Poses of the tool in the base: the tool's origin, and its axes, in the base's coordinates. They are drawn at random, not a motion.
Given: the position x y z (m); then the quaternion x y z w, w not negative.
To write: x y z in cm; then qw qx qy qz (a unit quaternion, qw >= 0). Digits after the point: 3 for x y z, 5 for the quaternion.
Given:
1: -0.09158 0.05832 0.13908 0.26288 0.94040 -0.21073 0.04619
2: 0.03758 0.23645 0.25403 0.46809 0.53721 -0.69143 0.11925
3: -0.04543 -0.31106 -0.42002 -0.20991 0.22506 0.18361 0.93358
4: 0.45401 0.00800 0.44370 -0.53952 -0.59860 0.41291 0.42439
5: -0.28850 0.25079 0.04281 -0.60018 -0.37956 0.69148 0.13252
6: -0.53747 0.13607 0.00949 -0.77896 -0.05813 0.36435 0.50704
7: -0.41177 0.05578 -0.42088 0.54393 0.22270 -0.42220 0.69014
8: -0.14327 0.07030 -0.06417 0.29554 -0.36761 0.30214 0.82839
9: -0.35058 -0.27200 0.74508 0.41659 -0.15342 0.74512 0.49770
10: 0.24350 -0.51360 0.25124 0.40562 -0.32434 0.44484 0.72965
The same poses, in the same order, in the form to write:
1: -9.158 5.832 13.908 0.04619 0.26288 0.94040 -0.21073
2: 3.758 23.645 25.403 0.11925 0.46809 0.53721 -0.69143
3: -4.543 -31.106 -42.002 0.93358 -0.20991 0.22506 0.18361
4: 45.401 0.800 44.370 0.42439 -0.53952 -0.59860 0.41291
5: -28.850 25.079 4.281 0.13252 -0.60018 -0.37956 0.69148
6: -53.747 13.607 0.949 0.50704 -0.77896 -0.05813 0.36435
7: -41.177 5.578 -42.088 0.69014 0.54393 0.22270 -0.42220
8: -14.327 7.030 -6.417 0.82839 0.29554 -0.36761 0.30214
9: -35.058 -27.200 74.508 0.49770 0.41659 -0.15342 0.74512
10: 24.350 -51.360 25.124 0.72965 0.40562 -0.32434 0.44484
